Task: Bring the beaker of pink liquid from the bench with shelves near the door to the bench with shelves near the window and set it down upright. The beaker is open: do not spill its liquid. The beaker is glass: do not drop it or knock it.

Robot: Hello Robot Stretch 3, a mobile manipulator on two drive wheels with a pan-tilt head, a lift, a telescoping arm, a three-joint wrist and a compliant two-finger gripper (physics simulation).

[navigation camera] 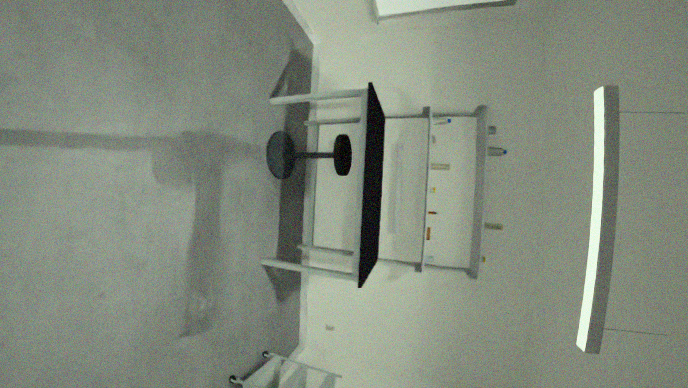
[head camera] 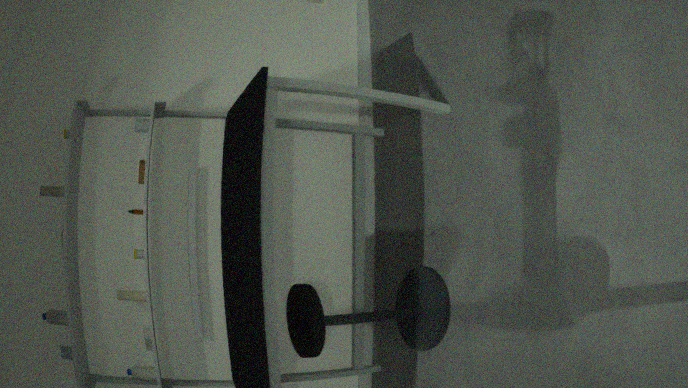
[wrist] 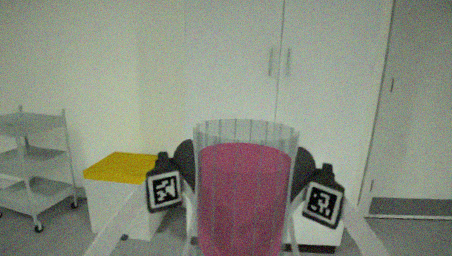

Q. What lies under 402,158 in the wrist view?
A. A door.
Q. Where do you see the gripper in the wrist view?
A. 242,162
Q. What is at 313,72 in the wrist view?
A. A tall white cupboard.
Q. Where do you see a glass beaker of pink liquid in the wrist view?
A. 243,167
